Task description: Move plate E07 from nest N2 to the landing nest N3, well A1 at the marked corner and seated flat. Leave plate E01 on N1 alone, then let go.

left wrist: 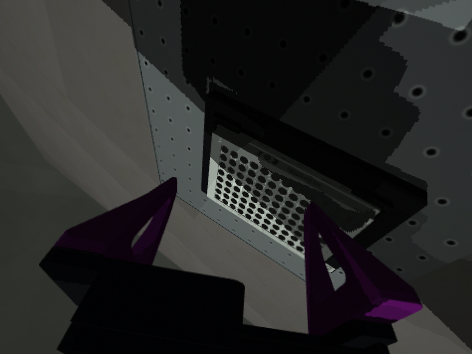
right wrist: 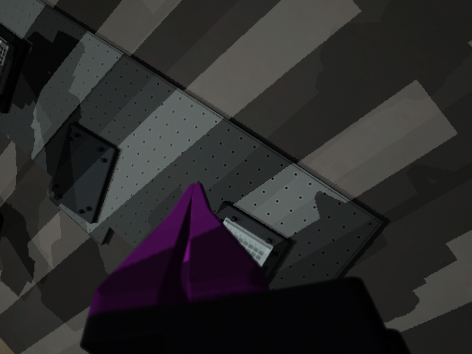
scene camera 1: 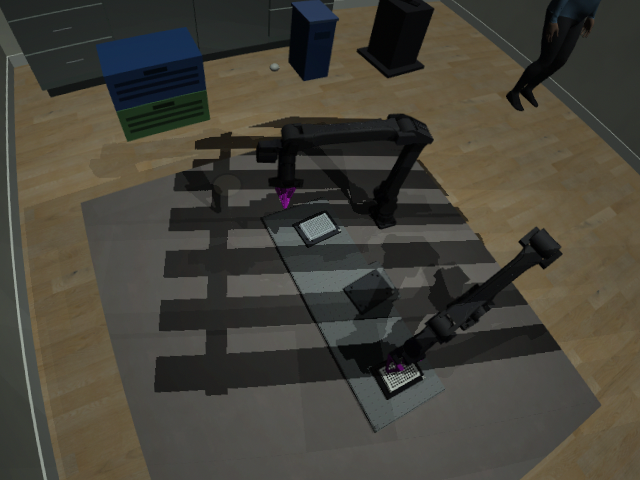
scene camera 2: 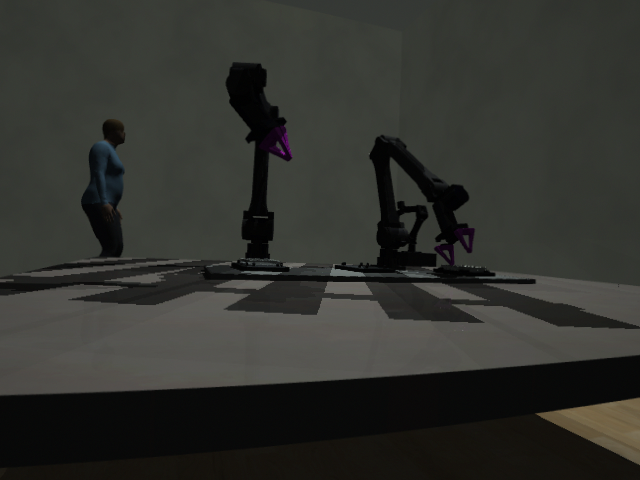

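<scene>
You can see my right gripper in scene camera 1 [285, 208], and it's in scene camera 2 and the right wrist view as well, but the gripper is out of frame in the left wrist view. On my right gripper, [right wrist: 191, 278] and [scene camera 2: 279, 128] are the same spot.
</scene>
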